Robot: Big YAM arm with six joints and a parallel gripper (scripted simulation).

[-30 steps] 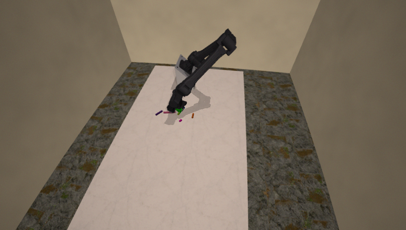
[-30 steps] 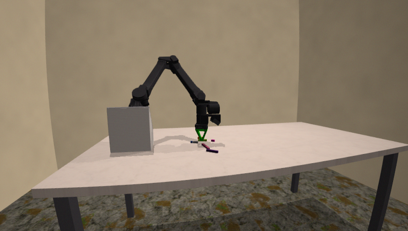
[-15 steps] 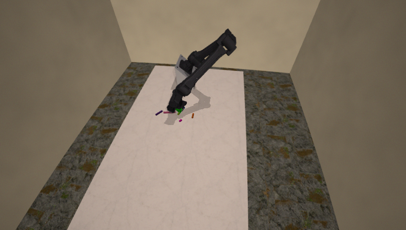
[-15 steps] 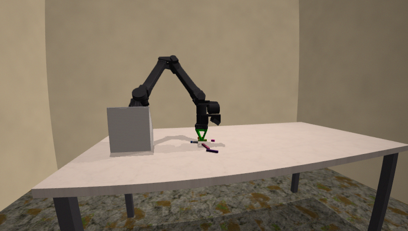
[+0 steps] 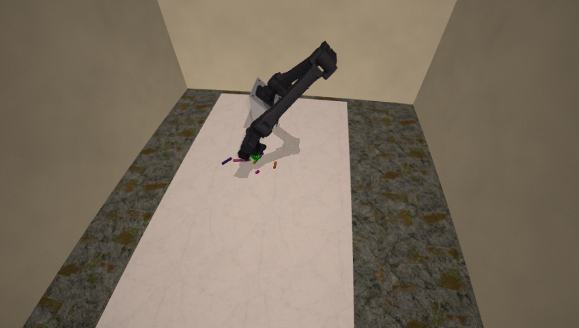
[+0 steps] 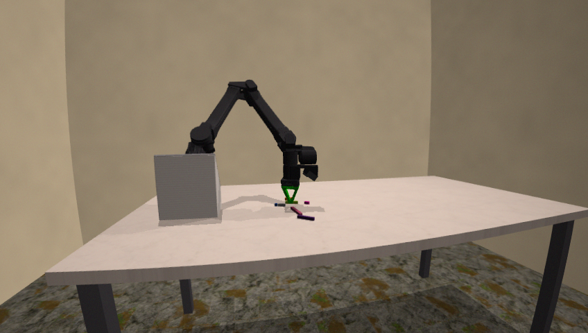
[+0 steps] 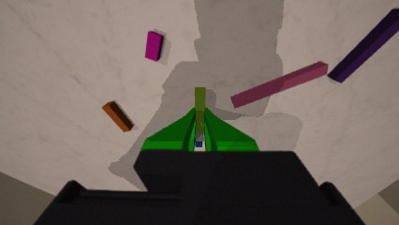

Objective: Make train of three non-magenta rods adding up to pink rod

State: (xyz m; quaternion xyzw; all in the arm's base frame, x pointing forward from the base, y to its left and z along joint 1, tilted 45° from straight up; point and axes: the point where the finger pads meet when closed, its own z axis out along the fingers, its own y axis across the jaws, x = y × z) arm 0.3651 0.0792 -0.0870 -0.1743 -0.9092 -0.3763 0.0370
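Now: hand 3 cm past the grey rod, 2 cm above it and 1 cm to the right of it. Round my hand: magenta rod: 7 cm ahead, 2 cm below, 1 cm to the left; then blue rod: 6 cm behind, 2 cm to the left, 2 cm below; then lime rod: right at my hand.
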